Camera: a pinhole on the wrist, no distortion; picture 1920 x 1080 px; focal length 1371.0 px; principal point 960.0 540.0 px. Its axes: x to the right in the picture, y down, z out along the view. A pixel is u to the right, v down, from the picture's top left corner.
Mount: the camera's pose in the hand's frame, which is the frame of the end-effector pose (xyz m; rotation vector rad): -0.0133 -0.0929 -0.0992 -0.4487 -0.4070 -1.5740
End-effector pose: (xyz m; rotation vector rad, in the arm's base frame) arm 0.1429 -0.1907 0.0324 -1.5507 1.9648 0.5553
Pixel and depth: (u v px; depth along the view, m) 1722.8 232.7 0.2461
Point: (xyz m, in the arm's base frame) 0.2640 -0.0468 -0.0607
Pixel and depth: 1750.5 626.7 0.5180
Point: 0.3074 0.0853 -0.3582
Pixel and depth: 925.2 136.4 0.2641
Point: 0.1271 -0.0396 -0.0092
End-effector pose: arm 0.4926 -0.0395 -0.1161 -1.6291 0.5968 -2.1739
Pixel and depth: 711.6 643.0 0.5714
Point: 0.8101 -0.3514 -0.1419
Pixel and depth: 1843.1 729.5 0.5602
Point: 1.0136 -0.0448 0.1436
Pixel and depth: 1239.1 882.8 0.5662
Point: 0.8825 -0.2460 0.0613
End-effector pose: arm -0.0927 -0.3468 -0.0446 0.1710 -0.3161 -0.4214
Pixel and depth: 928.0 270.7 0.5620
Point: -0.2274 -0.1479 0.3298
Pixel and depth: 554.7 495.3 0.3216
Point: -0.0847 -0.2165 0.1075
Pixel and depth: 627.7 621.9 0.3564
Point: -0.0644 -0.2258 0.1499
